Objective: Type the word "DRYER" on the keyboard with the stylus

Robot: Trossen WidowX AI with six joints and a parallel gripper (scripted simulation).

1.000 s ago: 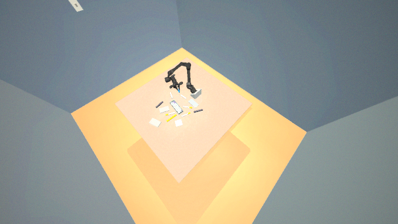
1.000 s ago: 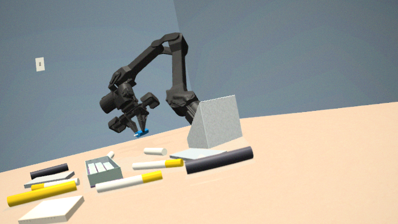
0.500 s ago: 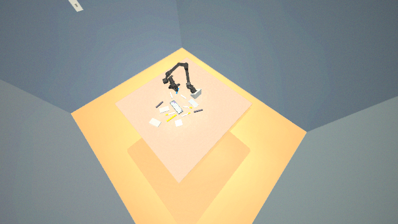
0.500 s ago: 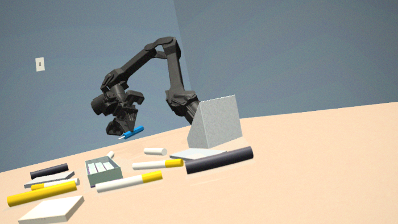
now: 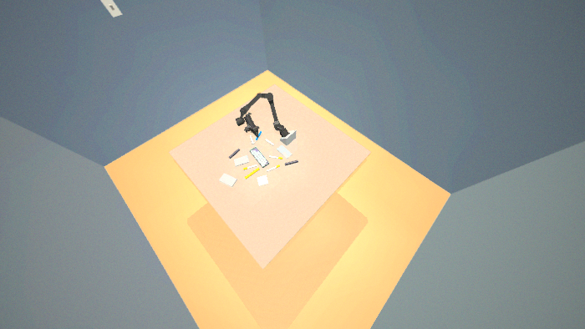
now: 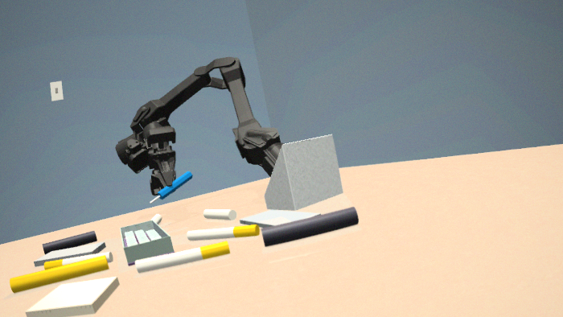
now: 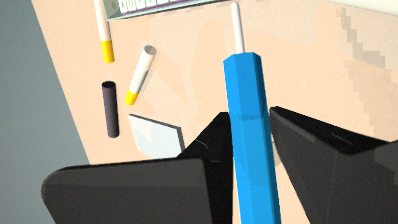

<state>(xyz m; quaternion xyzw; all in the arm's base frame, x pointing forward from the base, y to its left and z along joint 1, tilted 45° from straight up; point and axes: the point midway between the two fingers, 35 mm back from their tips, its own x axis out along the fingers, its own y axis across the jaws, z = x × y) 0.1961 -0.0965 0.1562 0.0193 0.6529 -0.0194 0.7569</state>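
Now: gripper tip 10 mm short of the blue stylus. Round my gripper tip: grey pad: 240 mm to the left, 90 mm behind, 70 mm below; grey stylus tip: 40 mm ahead, 10 mm to the left, 10 mm below; yellow cylinder: 250 mm ahead, 210 mm to the left, 70 mm below.
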